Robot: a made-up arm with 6 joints. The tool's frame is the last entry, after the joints.
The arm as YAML. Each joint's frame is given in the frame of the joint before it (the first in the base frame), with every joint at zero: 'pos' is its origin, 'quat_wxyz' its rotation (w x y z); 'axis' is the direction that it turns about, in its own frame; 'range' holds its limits. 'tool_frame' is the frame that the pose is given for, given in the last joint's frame.
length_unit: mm
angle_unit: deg
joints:
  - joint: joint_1
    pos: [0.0, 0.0, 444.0]
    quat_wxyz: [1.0, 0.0, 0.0, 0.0]
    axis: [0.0, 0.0, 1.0]
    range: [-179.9, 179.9]
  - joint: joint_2
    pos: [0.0, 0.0, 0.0]
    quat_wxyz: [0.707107, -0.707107, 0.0, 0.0]
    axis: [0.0, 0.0, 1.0]
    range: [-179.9, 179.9]
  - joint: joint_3
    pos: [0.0, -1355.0, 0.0]
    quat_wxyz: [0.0, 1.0, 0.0, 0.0]
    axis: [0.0, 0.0, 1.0]
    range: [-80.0, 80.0]
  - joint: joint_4
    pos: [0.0, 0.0, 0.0]
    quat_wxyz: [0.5, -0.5, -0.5, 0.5]
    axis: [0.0, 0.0, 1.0]
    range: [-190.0, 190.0]
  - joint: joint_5
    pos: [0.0, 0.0, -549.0]
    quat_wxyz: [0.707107, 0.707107, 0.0, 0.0]
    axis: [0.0, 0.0, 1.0]
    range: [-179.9, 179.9]
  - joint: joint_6
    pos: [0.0, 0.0, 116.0]
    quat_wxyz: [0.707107, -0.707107, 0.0, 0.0]
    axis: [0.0, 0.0, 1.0]
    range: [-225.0, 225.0]
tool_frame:
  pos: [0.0, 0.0, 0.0]
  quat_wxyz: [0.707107, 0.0, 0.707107, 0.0]
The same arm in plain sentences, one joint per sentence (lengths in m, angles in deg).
The arm has six revolute joints in a row. What follows holds with every joint at zero, and every direction is one of the base frame's. Joint 1 is mounted 0.444 m along +z from the base frame's origin and turns about +z, from -179.9 to 179.9 deg. Joint 2 is mounted at the same point as joint 1 and turns about +y, from -179.9 to 179.9 deg. Joint 3 is mounted 1.355 m along +z from joint 2 and turns about -y, from -80 to 80 deg. Joint 4 is mounted at the same point as joint 3 and turns about -x, from -190 to 190 deg. Joint 5 is mounted 0.549 m along +x from joint 4 and turns about -y, from -179.9 to 179.9 deg. Joint 6 is mounted 0.116 m along -y from joint 5 and turns about -x, from -225 to 225 deg. The tool frame, which is the frame that the pose is given for, is mounted at the same point as joint 6; its axes are parallel to the base frame's.
